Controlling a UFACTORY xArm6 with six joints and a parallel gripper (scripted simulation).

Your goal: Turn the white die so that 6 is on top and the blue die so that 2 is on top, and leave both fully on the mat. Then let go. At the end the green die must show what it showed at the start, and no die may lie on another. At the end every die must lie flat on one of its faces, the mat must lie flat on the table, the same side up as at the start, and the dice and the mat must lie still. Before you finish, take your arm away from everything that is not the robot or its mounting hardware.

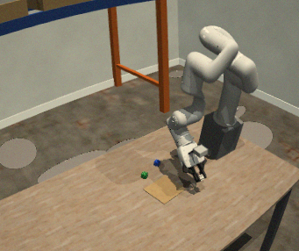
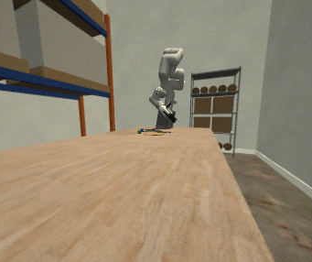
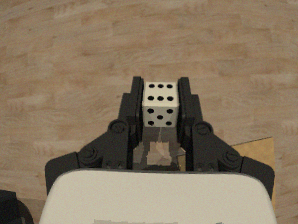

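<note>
Now: the tan mat 80 mm ahead of my hand, 140 mm to the right of it and 110 mm below it. The rest, counted from my hand: blue die 40 mm behind, 290 mm to the right, 100 mm below; then green die 70 mm ahead, 270 mm to the right, 100 mm below; then white die 10 mm below.
</note>
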